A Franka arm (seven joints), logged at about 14 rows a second.
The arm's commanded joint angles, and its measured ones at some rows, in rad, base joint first. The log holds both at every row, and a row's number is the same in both.
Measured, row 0: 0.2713 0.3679 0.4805 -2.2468 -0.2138 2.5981 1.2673
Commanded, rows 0 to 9: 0.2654 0.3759 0.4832 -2.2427 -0.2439 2.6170 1.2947; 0.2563 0.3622 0.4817 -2.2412 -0.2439 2.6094 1.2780; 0.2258 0.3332 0.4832 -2.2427 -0.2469 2.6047 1.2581; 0.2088 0.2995 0.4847 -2.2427 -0.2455 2.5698 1.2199; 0.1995 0.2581 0.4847 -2.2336 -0.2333 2.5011 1.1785; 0.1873 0.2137 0.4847 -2.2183 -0.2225 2.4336 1.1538; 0.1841 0.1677 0.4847 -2.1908 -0.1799 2.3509 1.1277; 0.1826 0.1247 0.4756 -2.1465 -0.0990 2.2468 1.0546; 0.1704 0.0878 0.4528 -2.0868 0.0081 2.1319 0.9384; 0.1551 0.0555 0.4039 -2.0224 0.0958 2.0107 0.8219
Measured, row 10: 0.1793 0.1796 0.4699 -2.1512 -0.1068 2.2912 1.0672
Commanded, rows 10 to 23: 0.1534 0.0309 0.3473 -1.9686 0.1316 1.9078 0.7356; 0.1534 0.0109 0.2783 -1.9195 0.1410 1.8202 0.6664; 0.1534 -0.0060 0.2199 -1.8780 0.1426 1.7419 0.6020; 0.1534 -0.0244 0.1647 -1.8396 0.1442 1.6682 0.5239; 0.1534 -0.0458 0.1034 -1.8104 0.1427 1.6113 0.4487; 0.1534 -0.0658 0.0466 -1.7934 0.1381 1.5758 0.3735; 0.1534 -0.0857 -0.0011 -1.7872 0.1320 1.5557 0.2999; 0.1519 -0.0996 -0.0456 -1.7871 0.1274 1.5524 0.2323; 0.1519 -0.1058 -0.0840 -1.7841 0.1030 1.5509 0.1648; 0.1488 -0.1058 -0.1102 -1.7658 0.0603 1.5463 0.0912; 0.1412 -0.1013 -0.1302 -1.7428 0.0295 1.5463 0.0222; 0.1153 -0.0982 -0.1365 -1.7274 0.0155 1.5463 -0.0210; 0.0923 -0.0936 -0.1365 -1.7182 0.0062 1.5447 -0.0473; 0.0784 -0.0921 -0.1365 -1.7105 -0.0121 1.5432 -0.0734
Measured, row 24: 0.1167 -0.1077 -0.1381 -1.7625 0.0303 1.5742 0.0102
